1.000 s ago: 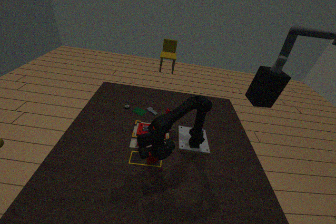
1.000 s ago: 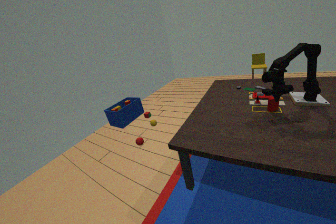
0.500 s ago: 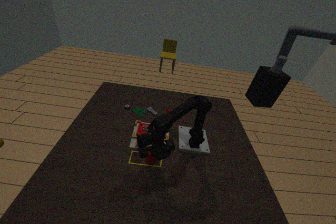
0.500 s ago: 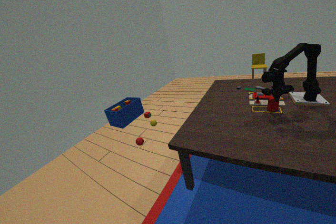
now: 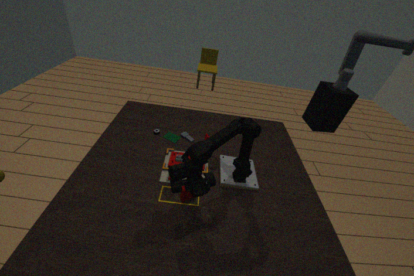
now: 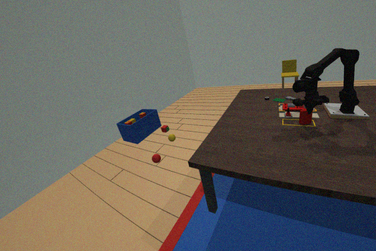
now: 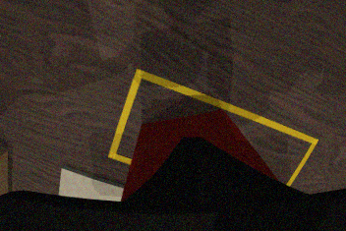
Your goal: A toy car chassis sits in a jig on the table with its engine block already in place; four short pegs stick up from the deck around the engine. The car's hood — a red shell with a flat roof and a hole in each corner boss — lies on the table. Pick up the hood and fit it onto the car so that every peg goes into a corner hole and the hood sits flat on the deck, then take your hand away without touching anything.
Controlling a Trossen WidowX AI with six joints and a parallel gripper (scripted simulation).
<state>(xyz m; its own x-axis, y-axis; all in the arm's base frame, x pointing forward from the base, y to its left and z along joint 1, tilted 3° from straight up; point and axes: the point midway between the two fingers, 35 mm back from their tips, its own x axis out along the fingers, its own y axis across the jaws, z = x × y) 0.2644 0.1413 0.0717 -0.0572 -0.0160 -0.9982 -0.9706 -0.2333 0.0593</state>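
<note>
The red hood lies 3 cm below my gripper tip, 2 cm to the right of it and 1 cm ahead of it. From my gripper tip the other things lie so: grey piece (46 cm to the right, 7 cm below, 3 cm ahead); then green plate (46 cm to the right, 13 cm ahead, 8 cm below); then grey jig plate (23 cm to the right, 7 cm below, 3 cm ahead).
</note>
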